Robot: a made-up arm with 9 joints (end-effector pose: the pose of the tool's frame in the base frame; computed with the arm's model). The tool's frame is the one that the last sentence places. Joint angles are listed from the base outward.
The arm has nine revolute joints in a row. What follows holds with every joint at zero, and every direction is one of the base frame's. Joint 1 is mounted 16.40 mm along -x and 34.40 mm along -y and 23.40 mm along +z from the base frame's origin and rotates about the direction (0.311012, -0.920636, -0.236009), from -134.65 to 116.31 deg. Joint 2 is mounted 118.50 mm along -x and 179.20 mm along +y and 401.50 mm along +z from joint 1 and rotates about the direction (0.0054, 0.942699, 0.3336), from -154.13 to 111.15 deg. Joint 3 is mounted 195.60 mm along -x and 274.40 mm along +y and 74.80 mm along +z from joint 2 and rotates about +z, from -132.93 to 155.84 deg. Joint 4 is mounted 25.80 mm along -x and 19.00 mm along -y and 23.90 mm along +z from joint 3 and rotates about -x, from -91.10 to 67.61 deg. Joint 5 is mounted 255.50 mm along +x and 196.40 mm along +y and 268.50 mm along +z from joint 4 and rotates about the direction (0.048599, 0.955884, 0.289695), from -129.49 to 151.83 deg. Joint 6 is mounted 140.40 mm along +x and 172.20 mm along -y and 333.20 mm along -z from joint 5 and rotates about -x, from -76.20 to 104.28 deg. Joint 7 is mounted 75.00 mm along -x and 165.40 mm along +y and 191.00 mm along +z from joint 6 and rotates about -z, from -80.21 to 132.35 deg. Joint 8 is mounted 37.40 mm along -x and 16.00 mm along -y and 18.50 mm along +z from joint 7 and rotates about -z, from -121.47 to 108.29 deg. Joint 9 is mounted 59.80 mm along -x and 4.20 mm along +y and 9.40 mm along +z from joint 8 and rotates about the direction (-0.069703, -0.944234, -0.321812), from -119.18 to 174.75 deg. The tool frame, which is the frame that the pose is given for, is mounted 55.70 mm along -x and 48.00 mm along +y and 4.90 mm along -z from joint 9; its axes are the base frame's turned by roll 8.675, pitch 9.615 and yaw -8.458 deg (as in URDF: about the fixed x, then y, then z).
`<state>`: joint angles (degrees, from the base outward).
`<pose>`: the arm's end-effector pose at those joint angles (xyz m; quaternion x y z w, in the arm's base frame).
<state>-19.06 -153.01 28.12 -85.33 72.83 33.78 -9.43 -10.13 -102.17</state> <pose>-0.2342 0.4231 0.2042 -0.7754 0.3006 -0.0542 0.5527</pose>
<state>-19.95 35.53 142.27 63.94 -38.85 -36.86 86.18 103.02 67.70</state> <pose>-0.2925 0.4408 1.0140 -0.0625 0.1731 -0.4303 0.8837</pose>
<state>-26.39 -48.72 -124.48 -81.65 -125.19 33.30 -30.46 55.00 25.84</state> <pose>-0.8558 0.4102 0.3722 0.0501 0.0926 0.4703 0.8762</pose>
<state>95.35 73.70 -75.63 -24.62 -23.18 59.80 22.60 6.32 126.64</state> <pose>-0.2934 0.0665 0.1770 -0.6772 -0.5384 -0.4927 0.0939</pose>
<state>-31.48 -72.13 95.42 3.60 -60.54 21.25 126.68 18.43 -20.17</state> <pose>-0.4137 1.1094 0.3212 0.7369 -0.1247 -0.2409 0.6193</pose>
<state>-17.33 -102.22 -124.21 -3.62 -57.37 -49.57 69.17 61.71 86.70</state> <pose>-0.4139 0.4531 0.0964 -0.3977 -0.4701 0.3034 0.7272</pose>
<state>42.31 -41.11 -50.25 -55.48 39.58 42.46 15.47 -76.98 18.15</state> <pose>-0.6475 0.4589 0.3367 0.1480 -0.6799 0.1723 0.6972</pose>
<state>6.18 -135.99 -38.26 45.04 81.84 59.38 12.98 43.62 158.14</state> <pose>0.0342 0.6418 0.6557 0.6917 0.5516 0.4375 0.1606</pose>
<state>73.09 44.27 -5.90 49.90 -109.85 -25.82 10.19 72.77 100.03</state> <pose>-0.5511 0.5416 0.5430 -0.4340 0.6618 0.4856 0.3713</pose>
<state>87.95 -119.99 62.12 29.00 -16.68 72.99 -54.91 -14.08 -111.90</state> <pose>-0.5627 0.4305 0.7189 0.6648 0.2326 -0.6575 0.2677</pose>
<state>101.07 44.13 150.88 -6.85 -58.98 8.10 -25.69 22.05 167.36</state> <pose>-1.0992 0.4458 -0.2002 -0.9557 0.1990 -0.0482 0.2113</pose>
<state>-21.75 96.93 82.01 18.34 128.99 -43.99 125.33 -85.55 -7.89</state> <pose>0.1771 0.7204 0.8234 0.6785 -0.4780 -0.5217 0.1974</pose>
